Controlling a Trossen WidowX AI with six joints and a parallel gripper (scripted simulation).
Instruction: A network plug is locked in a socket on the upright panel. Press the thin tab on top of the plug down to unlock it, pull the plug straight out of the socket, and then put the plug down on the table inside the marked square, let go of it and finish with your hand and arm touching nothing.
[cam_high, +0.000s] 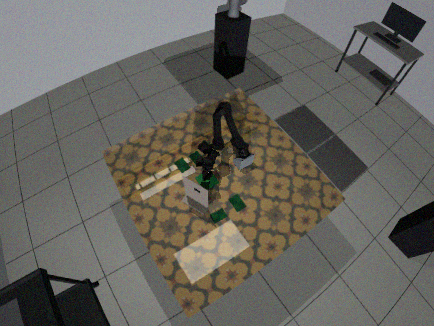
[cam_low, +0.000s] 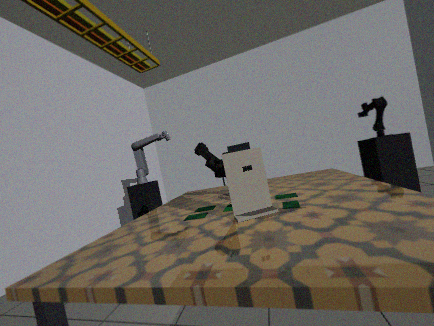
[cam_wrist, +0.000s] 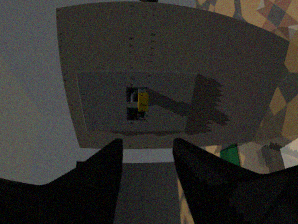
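My gripper tip is 60 mm short of the yellowish network plug and 20 mm to the right of it. The rest, counted from my gripper tip: pale upright panel 80 mm ahead, 70 mm below, 30 mm to the left; then green square 190 mm below, 70 mm behind, 60 mm to the right.
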